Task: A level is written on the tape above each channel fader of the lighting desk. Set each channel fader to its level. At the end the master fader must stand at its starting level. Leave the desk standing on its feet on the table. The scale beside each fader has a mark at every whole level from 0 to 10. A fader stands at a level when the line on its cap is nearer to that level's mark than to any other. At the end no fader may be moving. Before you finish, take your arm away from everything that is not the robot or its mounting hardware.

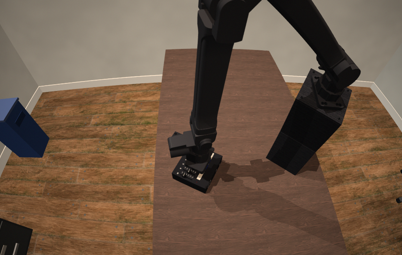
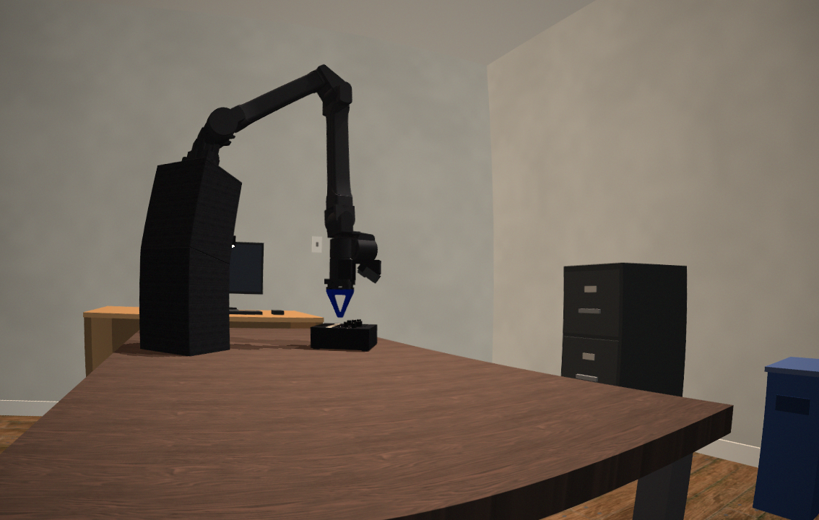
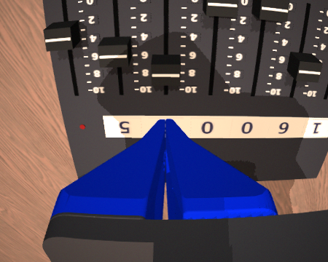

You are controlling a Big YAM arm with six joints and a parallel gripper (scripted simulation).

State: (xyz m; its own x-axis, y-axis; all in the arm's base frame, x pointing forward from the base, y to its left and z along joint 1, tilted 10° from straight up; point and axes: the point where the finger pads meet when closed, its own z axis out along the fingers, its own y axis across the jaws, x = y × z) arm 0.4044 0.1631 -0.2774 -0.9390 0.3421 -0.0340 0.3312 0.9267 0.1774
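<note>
The fader 5 is 20 mm below my hand, 20 mm ahead of it and 10 mm to the right of it. From my hand the other things lie so: fader 4: 50 mm ahead, 40 mm to the right, 20 mm below; then fader 6: 40 mm ahead, 20 mm below, 10 mm to the left; then master fader: 60 mm ahead, 30 mm to the left, 20 mm below.
</note>
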